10 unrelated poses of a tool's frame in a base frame.
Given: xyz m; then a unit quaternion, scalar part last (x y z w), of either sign.
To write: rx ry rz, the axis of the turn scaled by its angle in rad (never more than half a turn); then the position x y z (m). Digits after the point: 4 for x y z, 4 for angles.
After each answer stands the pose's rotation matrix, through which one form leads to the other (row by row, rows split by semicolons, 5 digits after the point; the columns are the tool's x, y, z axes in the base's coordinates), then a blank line. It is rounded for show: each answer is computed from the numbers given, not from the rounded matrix.
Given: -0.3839 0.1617 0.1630 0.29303 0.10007 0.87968 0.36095
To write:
0.7551 0.2579 2.2667 -0.3839 0.1617 0.1630
-0.56770 -0.57639 0.58778; 0.69369 -0.71940 -0.03548; 0.44330 0.38760 0.80824

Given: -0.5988 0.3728 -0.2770 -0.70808 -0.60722 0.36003 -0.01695
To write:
2.2008 1.8873 -1.1190 -0.5988 0.3728 -0.2770
0.00333 0.87212 -0.48927; 0.84771 -0.26199 -0.46124; -0.53044 -0.41323 -0.74018

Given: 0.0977 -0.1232 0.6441 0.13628 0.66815 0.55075 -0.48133
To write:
-0.3323 -1.6291 -1.3429 0.0977 -0.1232 0.6441
-0.49950 0.71230 -0.49309; -0.34807 0.35620 0.86716; 0.79331 0.60478 0.07001

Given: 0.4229 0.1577 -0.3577 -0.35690 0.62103 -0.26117 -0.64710
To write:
0.8117 -1.4125 0.5940 0.4229 0.1577 -0.3577
0.09223 -0.78129 -0.61731; -0.10528 0.60883 -0.78629; 0.99016 0.13751 -0.02611

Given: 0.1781 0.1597 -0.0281 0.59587 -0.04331 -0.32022 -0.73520
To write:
-1.3095 0.0952 0.7037 0.1781 0.1597 -0.0281
0.79117 -0.52247 -0.31794; 0.41924 0.08479 0.90391; -0.44530 -0.84843 0.28612

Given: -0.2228 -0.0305 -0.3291 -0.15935 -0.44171 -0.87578 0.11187
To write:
-0.4678 -1.2968 -2.5711 -0.2228 -0.0305 -0.3291
-0.92419 0.33672 0.18028; -0.05517 -0.58476 0.80933; 0.37794 0.73802 0.55900

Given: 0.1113 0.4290 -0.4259 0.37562 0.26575 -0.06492 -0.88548
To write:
-0.7813 -0.5528 0.1350 0.1113 0.4290 -0.4259
0.85033 0.08467 -0.51940; 0.31461 0.70939 0.63070; 0.42186 -0.69971 0.57657

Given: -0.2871 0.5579 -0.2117 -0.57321 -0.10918 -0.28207 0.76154
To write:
-1.2472 -0.2376 -0.6137 -0.2871 0.5579 -0.2117
0.81703 0.55478 0.15708; -0.30445 0.18373 0.93464; 0.48966 -0.81145 0.31902

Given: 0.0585 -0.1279 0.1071 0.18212 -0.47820 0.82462 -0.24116
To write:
-0.4981 1.3080 -2.2555 0.0585 -0.1279 0.1071
-0.81735 0.22355 0.53101; -0.57191 -0.42633 -0.70083; 0.06971 -0.87651 0.47631

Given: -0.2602 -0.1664 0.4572 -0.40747 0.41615 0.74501 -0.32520
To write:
1.0682 -1.0910 -1.9531 -0.2602 -0.1664 0.4572
-0.45643 0.14542 -0.87780; -0.82369 -0.44213 0.35505; -0.33647 0.88508 0.32158

